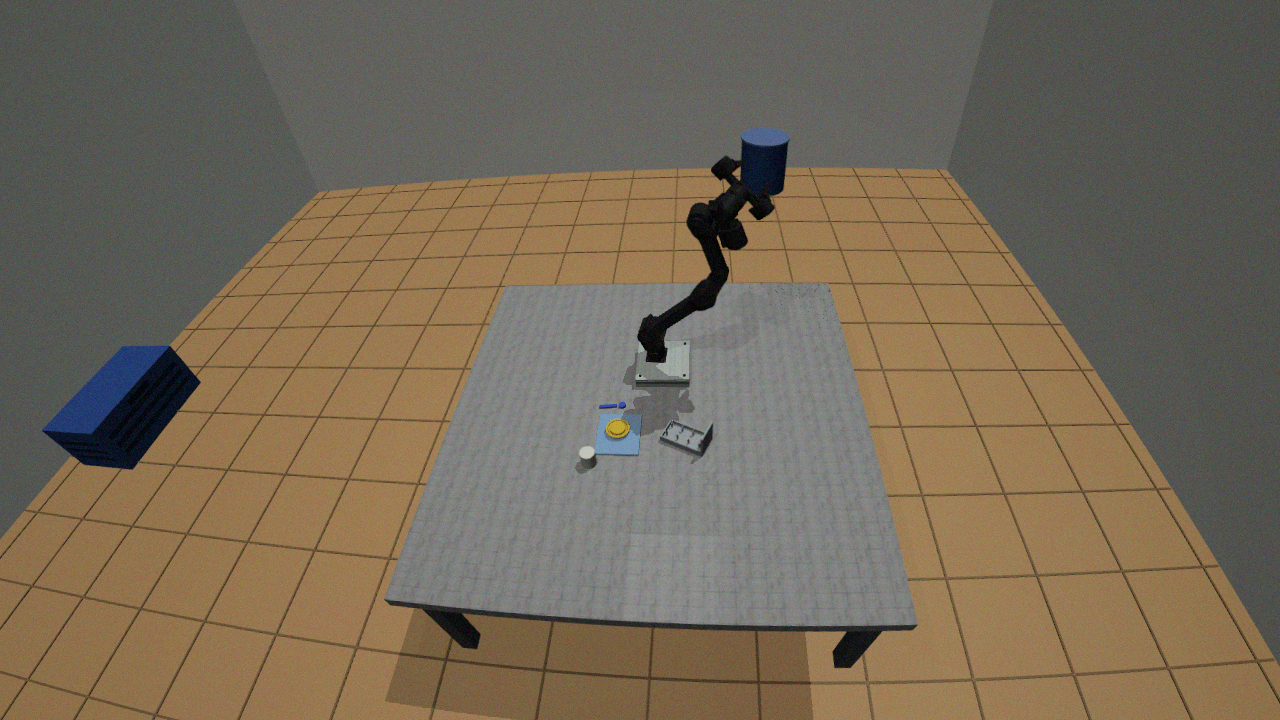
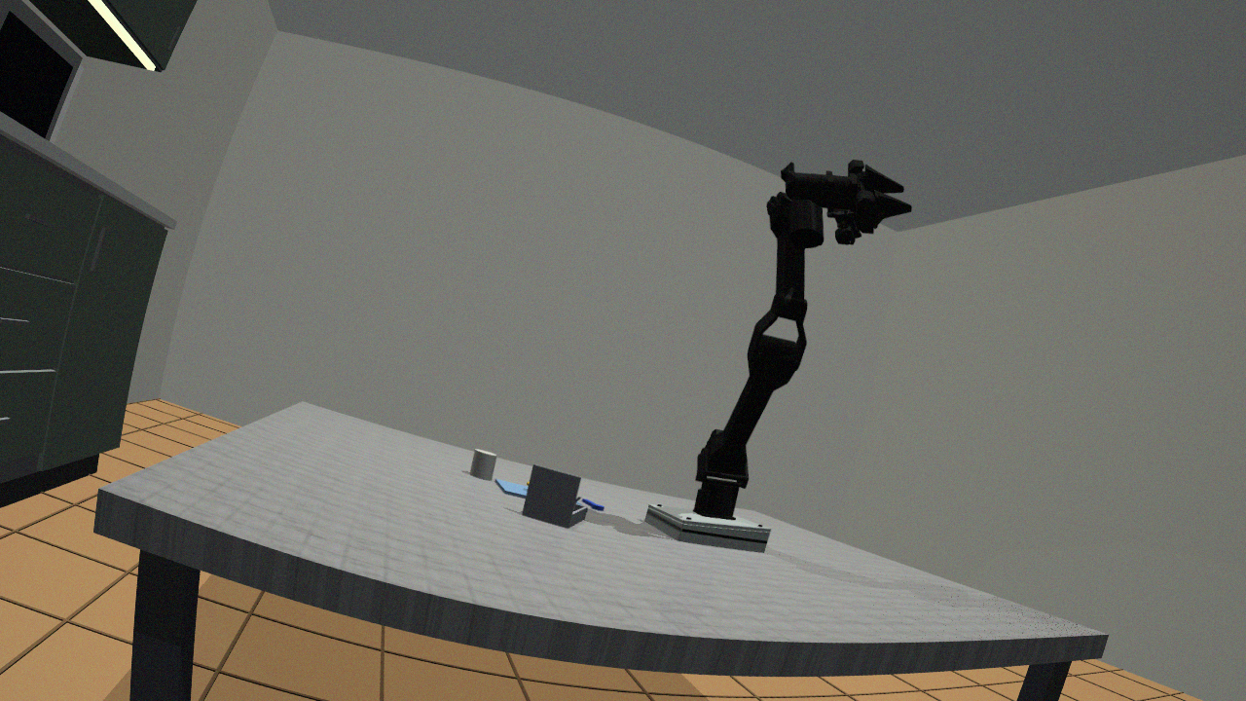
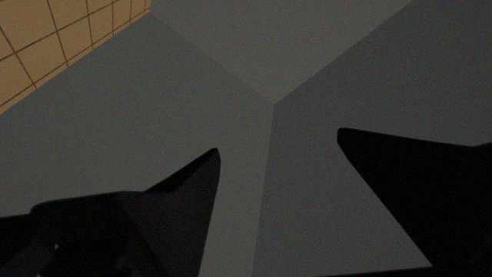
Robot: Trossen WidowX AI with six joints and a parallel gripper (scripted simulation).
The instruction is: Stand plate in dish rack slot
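The yellow plate is 410 mm ahead of my gripper tip, 360 mm to the right of it and 620 mm below it. Also, from my gripper tip: light blue mat (420 mm ahead, 360 mm to the right, 630 mm below); blue spoon (310 mm ahead, 390 mm to the right, 630 mm below); grey dish rack (420 mm ahead, 160 mm to the right, 610 mm below).
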